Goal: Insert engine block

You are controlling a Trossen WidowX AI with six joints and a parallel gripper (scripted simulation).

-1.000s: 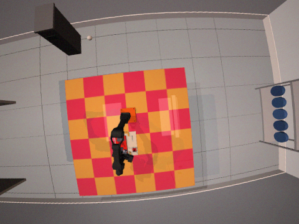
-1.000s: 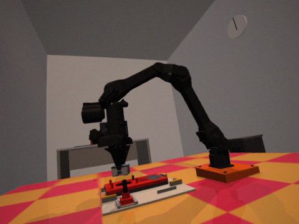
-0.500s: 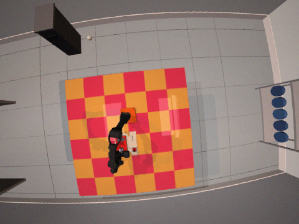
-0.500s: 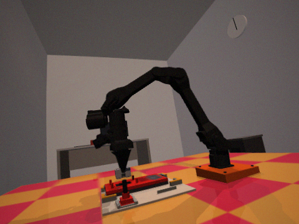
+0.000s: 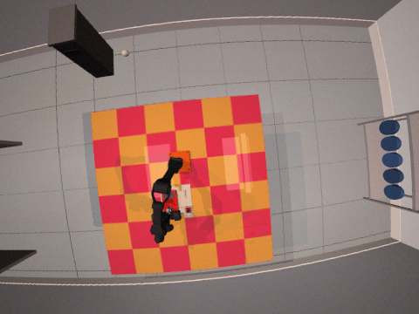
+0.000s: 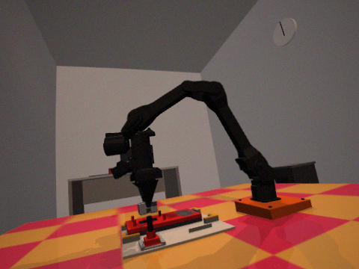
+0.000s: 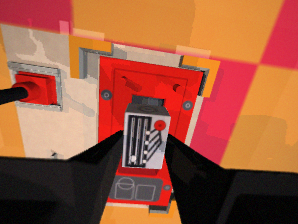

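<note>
My gripper tip is 1 cm above the engine block.
</note>
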